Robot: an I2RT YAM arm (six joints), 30 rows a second.
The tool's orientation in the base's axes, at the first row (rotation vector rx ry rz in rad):
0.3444, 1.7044, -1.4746
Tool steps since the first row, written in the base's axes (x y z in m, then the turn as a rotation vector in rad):
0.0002, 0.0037, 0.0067, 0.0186, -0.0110, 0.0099
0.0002, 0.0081, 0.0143, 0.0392, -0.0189, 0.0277
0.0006, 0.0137, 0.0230, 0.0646, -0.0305, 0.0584
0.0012, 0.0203, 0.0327, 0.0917, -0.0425, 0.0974
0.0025, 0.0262, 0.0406, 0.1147, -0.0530, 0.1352
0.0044, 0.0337, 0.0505, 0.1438, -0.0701, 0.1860
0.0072, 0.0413, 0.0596, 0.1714, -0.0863, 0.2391
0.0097, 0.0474, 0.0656, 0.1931, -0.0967, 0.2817
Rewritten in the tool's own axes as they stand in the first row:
-0.0061, -0.0034, -0.0030, -0.0153, 0.0028, 0.0180
-0.0130, -0.0074, -0.0067, -0.0385, 0.0025, 0.0343
-0.0213, -0.0116, -0.0114, -0.0729, -0.0045, 0.0564
-0.0307, -0.0160, -0.0168, -0.1143, -0.0160, 0.0799
-0.0391, -0.0189, -0.0213, -0.1528, -0.0291, 0.1003
-0.0498, -0.0224, -0.0270, -0.2024, -0.0488, 0.1297
-0.0604, -0.0247, -0.0324, -0.2531, -0.0708, 0.1578
-0.0682, -0.0254, -0.0367, -0.2943, -0.0881, 0.1778

